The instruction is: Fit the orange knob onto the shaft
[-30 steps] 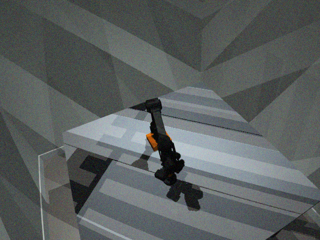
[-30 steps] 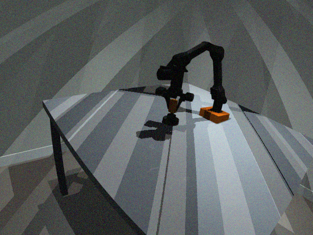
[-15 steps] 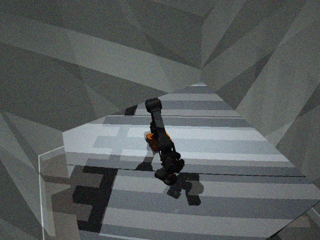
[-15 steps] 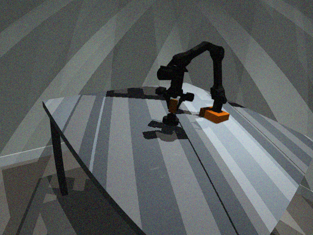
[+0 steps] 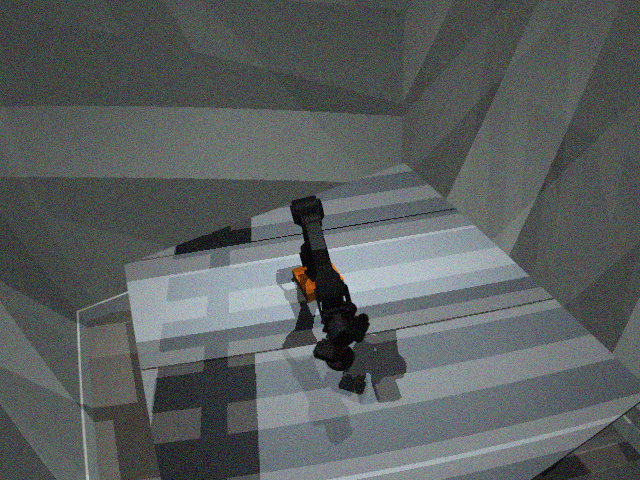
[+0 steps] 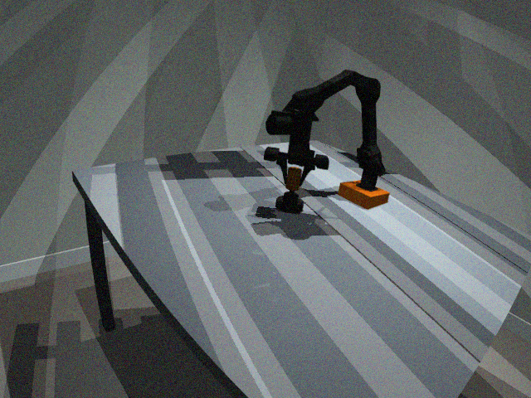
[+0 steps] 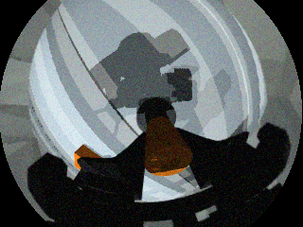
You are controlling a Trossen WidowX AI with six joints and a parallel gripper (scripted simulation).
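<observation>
Now: gripper tip 2 cm below the orange knob. The rest, counted from my gripper tip: dark round pedestal 4 cm below.
</observation>
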